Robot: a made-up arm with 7 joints.
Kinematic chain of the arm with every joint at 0, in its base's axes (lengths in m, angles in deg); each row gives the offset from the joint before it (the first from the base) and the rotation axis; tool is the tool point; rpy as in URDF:
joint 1: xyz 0 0 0.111 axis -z
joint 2: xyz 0 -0.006 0.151 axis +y
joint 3: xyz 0 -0.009 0.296 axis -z
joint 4: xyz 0 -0.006 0.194 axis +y
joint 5: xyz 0 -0.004 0.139 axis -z
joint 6: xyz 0 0 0.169 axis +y
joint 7: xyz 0 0 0.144 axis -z
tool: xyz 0 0 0 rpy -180 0 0
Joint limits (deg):
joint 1: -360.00..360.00
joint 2: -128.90..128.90
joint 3: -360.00..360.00
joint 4: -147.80..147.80
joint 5: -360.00..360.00
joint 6: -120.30..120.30
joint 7: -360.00..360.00
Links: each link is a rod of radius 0.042 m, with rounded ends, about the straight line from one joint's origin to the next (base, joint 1, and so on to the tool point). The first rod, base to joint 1, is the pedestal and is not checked.
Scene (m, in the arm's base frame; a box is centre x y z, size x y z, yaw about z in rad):
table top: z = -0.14
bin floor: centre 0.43 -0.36 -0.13 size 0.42 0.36 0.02 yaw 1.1
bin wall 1: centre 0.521 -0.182 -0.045 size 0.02 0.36 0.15 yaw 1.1
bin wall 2: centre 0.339 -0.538 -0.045 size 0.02 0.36 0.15 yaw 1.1
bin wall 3: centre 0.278 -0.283 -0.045 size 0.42 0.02 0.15 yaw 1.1
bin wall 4: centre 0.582 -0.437 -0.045 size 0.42 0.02 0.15 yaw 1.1
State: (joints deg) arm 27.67 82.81 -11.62 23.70 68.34 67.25 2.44
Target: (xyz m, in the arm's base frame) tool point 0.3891 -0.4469 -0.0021
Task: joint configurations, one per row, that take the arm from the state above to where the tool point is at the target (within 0.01 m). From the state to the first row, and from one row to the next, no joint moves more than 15 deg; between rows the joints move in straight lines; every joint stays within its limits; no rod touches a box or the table.
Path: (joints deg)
1: 30.22 78.43 -9.91 35.96 64.53 74.35 2.44
2: 32.78 74.05 -8.19 48.22 60.73 81.45 2.44
3: 35.33 69.67 -6.48 60.48 56.92 88.55 2.44
4: 37.88 65.30 -4.76 72.75 53.12 95.65 2.44
5: 38.30 74.19 -5.72 69.02 54.25 91.58 2.44
6: 38.72 83.08 -6.69 65.30 55.38 87.52 2.44

